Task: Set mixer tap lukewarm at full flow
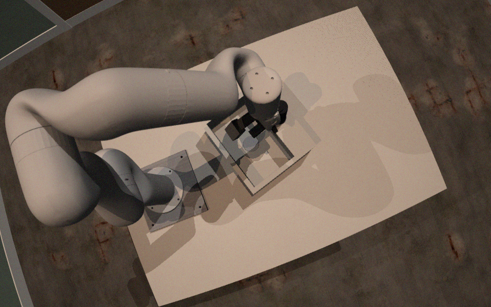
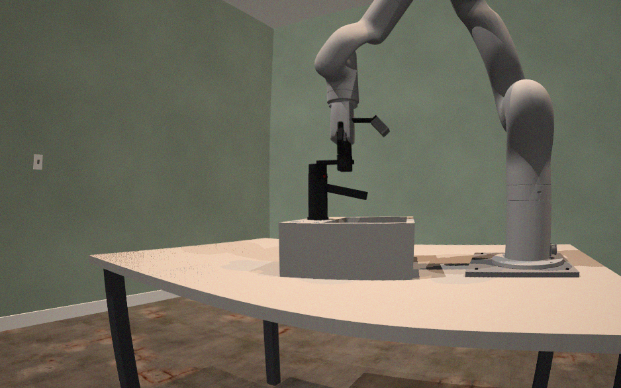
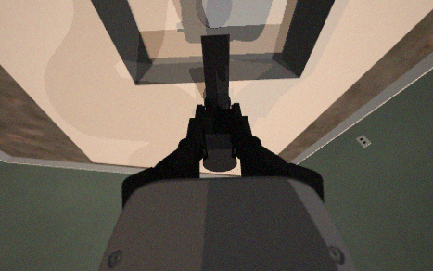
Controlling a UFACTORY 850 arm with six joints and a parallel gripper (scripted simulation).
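Right now my hand is 2 cm short of the lever and 1 cm to the right of it. The rest, counted from my hand: black mixer tap (4 cm ahead, 1 cm to the left, 4 cm below); grey sink basin (5 cm behind, 2 cm to the right, 22 cm below).
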